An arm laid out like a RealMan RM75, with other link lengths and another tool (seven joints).
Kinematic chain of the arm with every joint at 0, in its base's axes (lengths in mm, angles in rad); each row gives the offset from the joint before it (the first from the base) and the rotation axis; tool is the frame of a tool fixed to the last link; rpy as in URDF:
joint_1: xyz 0 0 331.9 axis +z
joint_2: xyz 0 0 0 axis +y
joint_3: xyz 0 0 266.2 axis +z
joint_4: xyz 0 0 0 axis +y
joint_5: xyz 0 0 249.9 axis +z
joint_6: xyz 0 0 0 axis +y
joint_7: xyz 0 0 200.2 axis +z
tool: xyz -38 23 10 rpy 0 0.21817 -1.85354
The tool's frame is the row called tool.
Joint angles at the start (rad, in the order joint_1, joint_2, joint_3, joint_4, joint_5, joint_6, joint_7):
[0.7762, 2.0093, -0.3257, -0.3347, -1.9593, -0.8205, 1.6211]
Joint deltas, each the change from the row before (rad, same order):
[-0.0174, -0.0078, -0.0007, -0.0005, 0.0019, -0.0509, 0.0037]
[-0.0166, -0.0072, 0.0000, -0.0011, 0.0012, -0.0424, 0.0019]
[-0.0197, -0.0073, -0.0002, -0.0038, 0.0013, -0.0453, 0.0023]
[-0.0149, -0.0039, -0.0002, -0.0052, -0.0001, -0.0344, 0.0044]
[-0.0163, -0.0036, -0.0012, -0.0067, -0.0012, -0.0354, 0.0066]
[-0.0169, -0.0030, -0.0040, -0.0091, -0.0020, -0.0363, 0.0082]
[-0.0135, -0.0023, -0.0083, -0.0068, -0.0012, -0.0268, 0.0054]
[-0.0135, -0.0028, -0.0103, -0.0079, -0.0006, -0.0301, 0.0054]
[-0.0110, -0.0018, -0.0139, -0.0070, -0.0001, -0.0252, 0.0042]
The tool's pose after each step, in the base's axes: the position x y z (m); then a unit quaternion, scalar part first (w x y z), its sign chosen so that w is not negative. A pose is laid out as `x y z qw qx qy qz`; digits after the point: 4 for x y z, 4 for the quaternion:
0.2861 0.5426 0.1004 0.4868 -0.8079 -0.2537 -0.2145
0.2882 0.5359 0.1029 0.4858 -0.8105 -0.2570 -0.2026
0.2913 0.5281 0.1064 0.4851 -0.8128 -0.2601 -0.1908
0.2933 0.5220 0.1087 0.4843 -0.8148 -0.2620 -0.1815
0.2957 0.5153 0.1111 0.4827 -0.8172 -0.2636 -0.1722
0.2979 0.5083 0.1132 0.4801 -0.8198 -0.2661 -0.1630
0.2996 0.5025 0.1138 0.4763 -0.8221 -0.2696 -0.1569
0.3004 0.4964 0.1145 0.4719 -0.8243 -0.2747 -0.1497
0.3005 0.4910 0.1140 0.4663 -0.8264 -0.2809 -0.1437

